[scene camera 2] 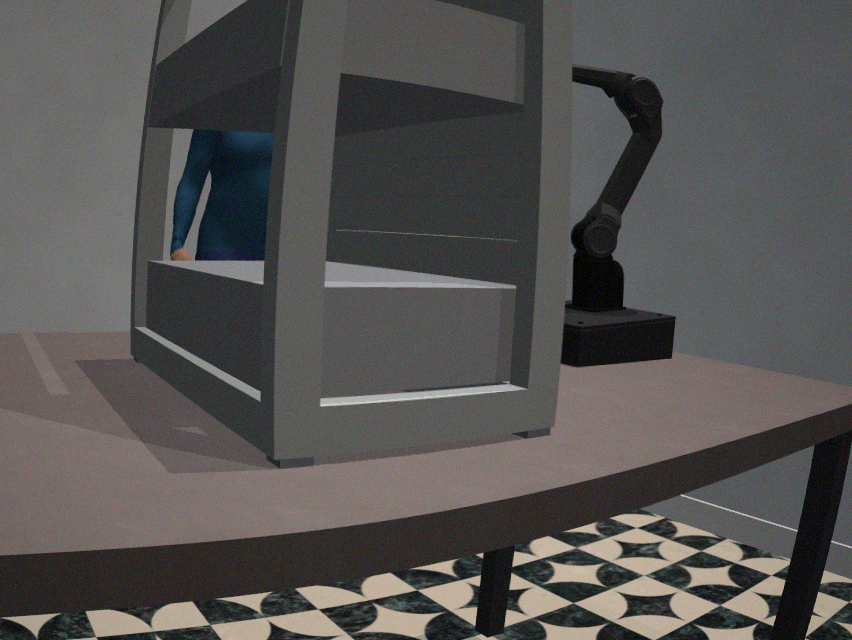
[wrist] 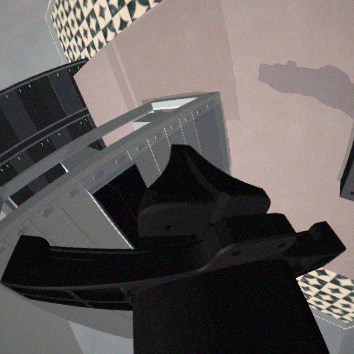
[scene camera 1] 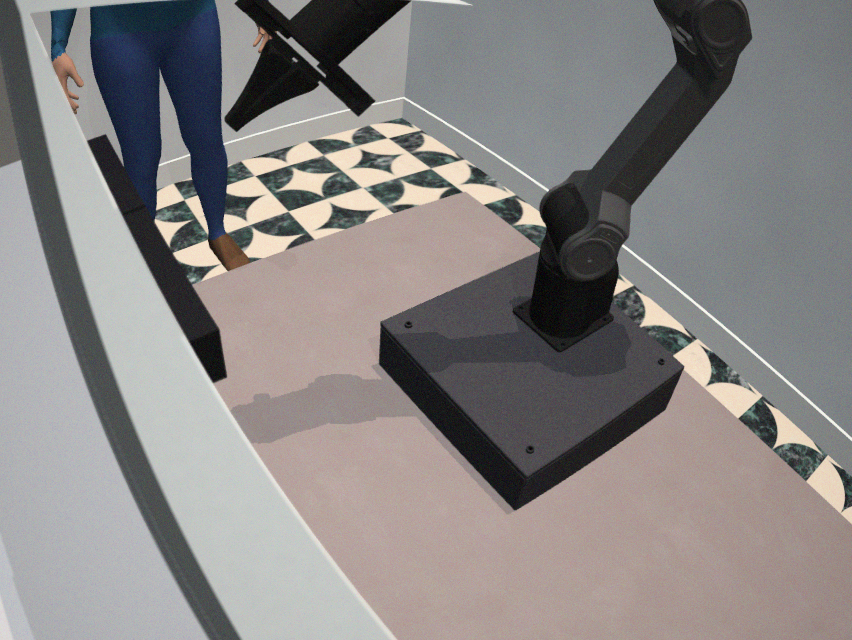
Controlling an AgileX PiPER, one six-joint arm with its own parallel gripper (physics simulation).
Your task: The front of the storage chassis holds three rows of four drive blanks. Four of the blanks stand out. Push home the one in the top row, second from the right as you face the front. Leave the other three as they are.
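Note:
My gripper (scene camera 1: 233, 125) (wrist: 178, 155) is shut, its two black fingers together with nothing seen between them. In the wrist view the fingertips overlap a grey panelled front (wrist: 75, 220) with thin upright seams and small marks along its upper edge. A dark part (wrist: 122, 192) shows in that front, just left of the fingers and partly hidden by the gripper. I cannot tell whether it is a recess or a dark unit. Rows of drive blanks, and which of them stand out, cannot be made out. In scene camera 2 the rack hides the gripper.
A grey open rack (scene camera 2: 303, 206) stands on the table (scene camera 2: 427, 482). A long dark block (scene camera 1: 172, 268) shows beside the pale frame edge in scene camera 1. A dark unit with green lights (wrist: 30, 110) is at the wrist view's left. A person (scene camera 1: 158, 82) (scene camera 2: 234, 192) stands behind.

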